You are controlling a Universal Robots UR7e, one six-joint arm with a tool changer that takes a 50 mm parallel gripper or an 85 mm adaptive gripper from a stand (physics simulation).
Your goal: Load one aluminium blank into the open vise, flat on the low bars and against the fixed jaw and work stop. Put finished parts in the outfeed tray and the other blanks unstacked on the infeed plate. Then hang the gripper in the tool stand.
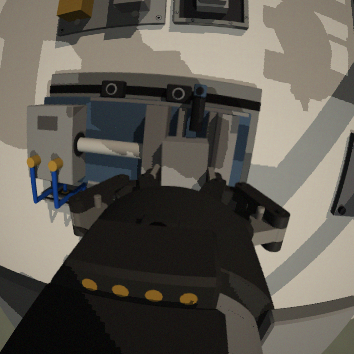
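Places are measured from the arm's base along level axes (x left, y back, z up), in centimetres.
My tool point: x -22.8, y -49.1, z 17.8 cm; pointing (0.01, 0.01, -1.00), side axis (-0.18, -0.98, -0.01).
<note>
Behind a point stands the place of what it marks.
My gripper [184, 172] is shut on a plain grey aluminium blank [185, 159] @(x -20.8, y -49.4, z 0.2 cm), with one finger at its left side and one at its right. The blank shows over the near part of the vise [75, 80] @(x -9.7, y -34.8, z -9.4 cm), between the moving jaw [155, 122] @(x -17.4, y -46.8, z -1.8 cm) on the left and the fixed jaw [215, 131] @(x -19.0, y -52.4, z -2.2 cm) on the right. The black work stop [198, 112] @(x -17.0, y -51.0, z -1.8 cm) with a blue top stands behind the blank. The blank's lower edge is hidden by the gripper body, and whether it touches the low bars, the jaw or the stop cannot be told.
A white rod [109, 147] @(x -19.3, y -41.3, z -2.8 cm) joins the grey actuator box [56, 142] @(x -17.5, y -35.2, z -1.8 cm) to the moving jaw. Blue hoses [55, 187] @(x -22.4, y -34.4, z -0.5 cm) hang from the box. A plate [150, 29] at the top left bears a golden block [75, 8] @(x 0.6, y -37.0, z -7.0 cm) and a grey block [131, 9] @(x -1.2, y -44.2, z -9.7 cm). A rimmed tray [243, 22] @(x -5.3, y -58.8, z -10.1 cm) holds a grey part [212, 6] @(x -3.1, y -54.9, z -8.8 cm).
</note>
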